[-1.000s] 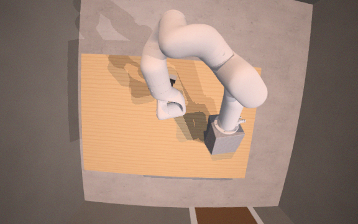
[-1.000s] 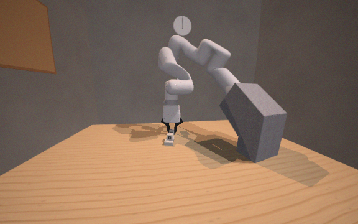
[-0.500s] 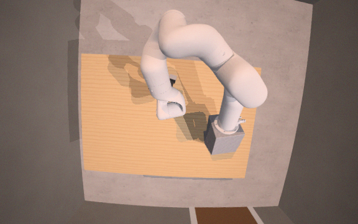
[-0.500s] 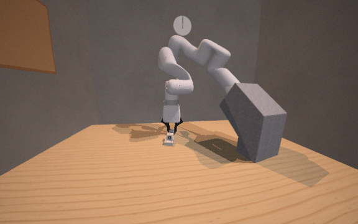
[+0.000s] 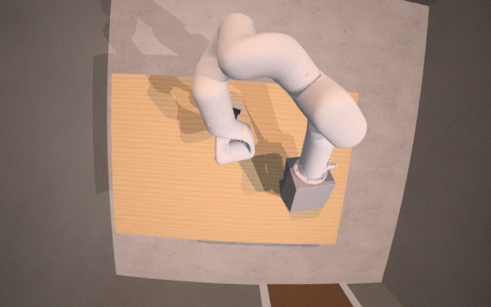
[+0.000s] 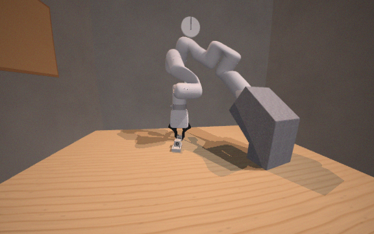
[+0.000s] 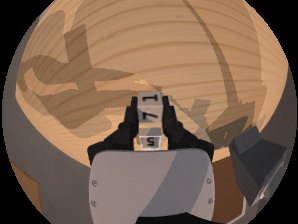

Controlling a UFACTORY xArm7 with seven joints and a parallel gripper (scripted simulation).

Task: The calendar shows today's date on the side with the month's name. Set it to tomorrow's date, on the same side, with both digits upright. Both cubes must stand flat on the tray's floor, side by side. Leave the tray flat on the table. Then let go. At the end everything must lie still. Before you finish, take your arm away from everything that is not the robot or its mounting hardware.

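The white calendar tray is 4 cm ahead of my hand, 10 cm to the left of it and 2 cm below it.
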